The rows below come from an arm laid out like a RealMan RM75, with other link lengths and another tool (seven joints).
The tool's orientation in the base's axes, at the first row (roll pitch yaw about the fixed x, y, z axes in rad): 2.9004, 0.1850, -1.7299
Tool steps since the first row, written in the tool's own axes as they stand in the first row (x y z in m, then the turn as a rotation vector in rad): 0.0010, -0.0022, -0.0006, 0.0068, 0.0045, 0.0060; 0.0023, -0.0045, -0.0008, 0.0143, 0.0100, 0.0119; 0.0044, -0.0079, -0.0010, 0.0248, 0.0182, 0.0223; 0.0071, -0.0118, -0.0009, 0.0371, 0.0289, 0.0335; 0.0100, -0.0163, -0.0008, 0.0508, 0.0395, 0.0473; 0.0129, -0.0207, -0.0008, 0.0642, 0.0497, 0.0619; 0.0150, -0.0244, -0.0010, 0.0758, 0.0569, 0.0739; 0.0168, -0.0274, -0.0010, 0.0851, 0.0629, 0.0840
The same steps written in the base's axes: 0.0021, -0.0013, -0.0001, -0.0067, -0.0048, -0.0059; 0.0042, -0.0029, -0.0007, -0.0144, -0.0102, -0.0116; 0.0072, -0.0054, -0.0017, -0.0261, -0.0173, -0.0216; 0.0105, -0.0084, -0.0032, -0.0406, -0.0256, -0.0320; 0.0144, -0.0117, -0.0049, -0.0559, -0.0348, -0.0452; 0.0181, -0.0150, -0.0065, -0.0708, -0.0436, -0.0592; 0.0214, -0.0175, -0.0075, -0.0821, -0.0515, -0.0711; 0.0241, -0.0195, -0.0086, -0.0914, -0.0576, -0.0811
